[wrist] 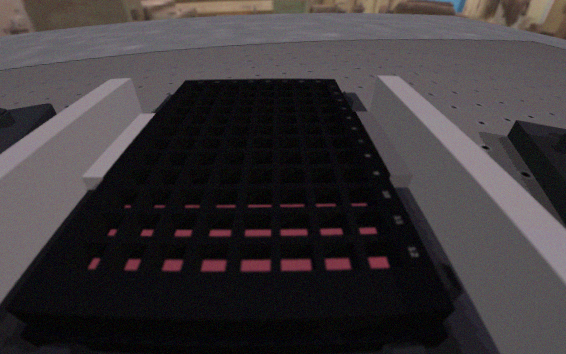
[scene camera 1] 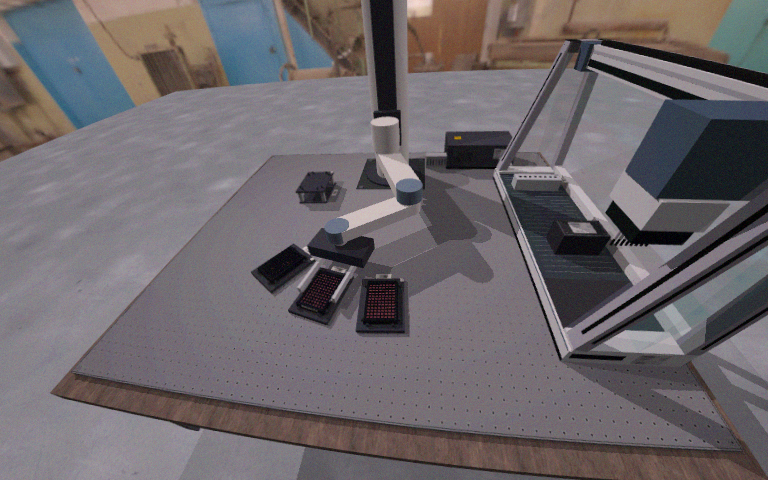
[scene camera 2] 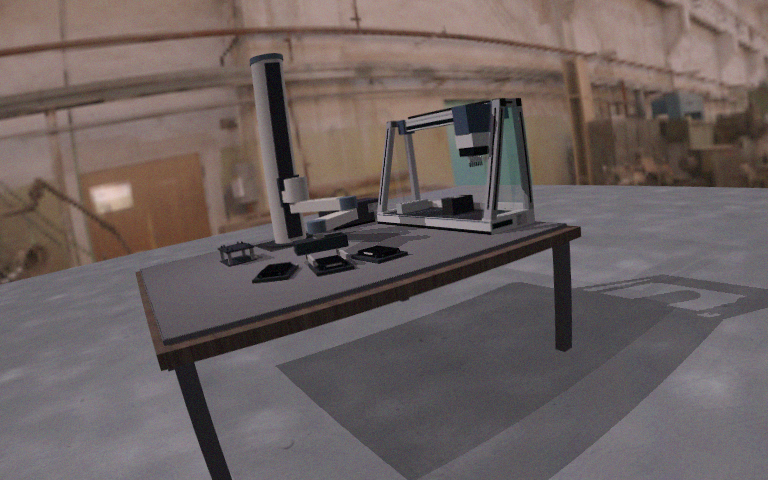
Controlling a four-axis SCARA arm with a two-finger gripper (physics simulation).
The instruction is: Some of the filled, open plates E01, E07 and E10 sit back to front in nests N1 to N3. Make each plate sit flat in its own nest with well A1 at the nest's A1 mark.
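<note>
Three dark plates sit in separate black nests. The middle plate [scene camera 1: 321, 286] [wrist: 235, 300] is between the two pale fingers of my gripper [scene camera 1: 318, 293] [wrist: 254, 98], whose inner pads meet its long sides. My gripper is shut on it, low at the middle nest [scene camera 1: 308, 314]. Its numbers 10 to 12 run down the right edge in the wrist view, 12 nearest the camera. The right plate [scene camera 1: 382, 301] shows red wells and lies in the right nest [scene camera 1: 381, 328]. The left plate [scene camera 1: 283, 264] looks mostly dark. Plate labels and A1 marks are unreadable.
A small dark stand [scene camera 1: 316, 183] [scene camera 2: 237, 250] is at the back left. A black box [scene camera 1: 477, 149] is at the back. A framed machine at the right holds a dark block [scene camera 1: 577, 240] and a white rack [scene camera 1: 536, 181] on its deck. The neighbouring nests flank the gripper.
</note>
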